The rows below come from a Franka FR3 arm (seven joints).
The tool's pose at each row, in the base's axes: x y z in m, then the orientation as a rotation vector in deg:
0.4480, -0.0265, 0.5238, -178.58, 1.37, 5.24
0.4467, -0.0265, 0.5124, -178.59, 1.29, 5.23
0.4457, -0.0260, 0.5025, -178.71, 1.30, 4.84
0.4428, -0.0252, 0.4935, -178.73, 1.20, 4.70
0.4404, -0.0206, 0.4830, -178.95, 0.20, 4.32
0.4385, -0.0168, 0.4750, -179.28, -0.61, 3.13
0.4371, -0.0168, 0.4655, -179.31, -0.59, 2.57
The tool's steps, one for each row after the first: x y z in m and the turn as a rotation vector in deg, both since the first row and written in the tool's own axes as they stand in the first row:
-0.0006, 0.0003, 0.0115, -0.01, 0.01, -0.05
-0.0011, 0.0000, 0.0214, -0.12, 0.26, -0.05
-0.0034, -0.0005, 0.0306, -0.13, 0.35, -0.11
-0.0053, -0.0048, 0.0413, -0.36, 0.59, -0.75
-0.0068, -0.0084, 0.0495, -0.67, 1.35, -1.27
-0.0076, -0.0082, 0.0591, -0.69, 1.71, -1.26

